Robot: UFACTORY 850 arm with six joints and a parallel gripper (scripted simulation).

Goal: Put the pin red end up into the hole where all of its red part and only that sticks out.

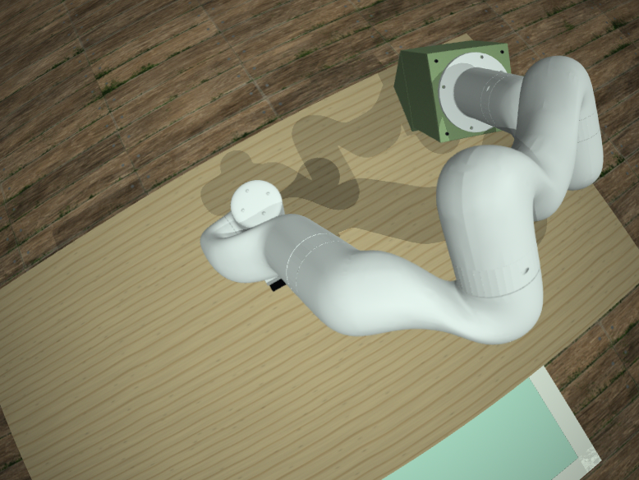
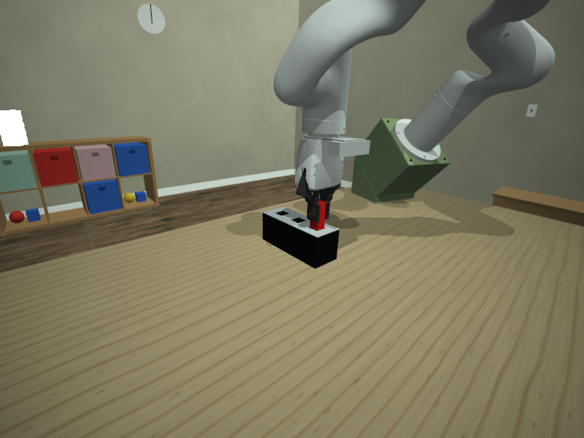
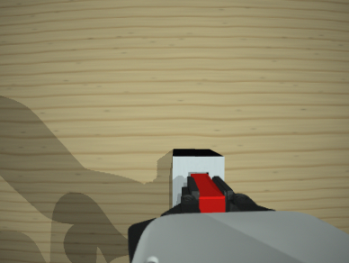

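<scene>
Right now my hand is 1 cm above the pin. Round my hand: block (8 cm below, 6 cm to the right, 1 cm behind).
</scene>
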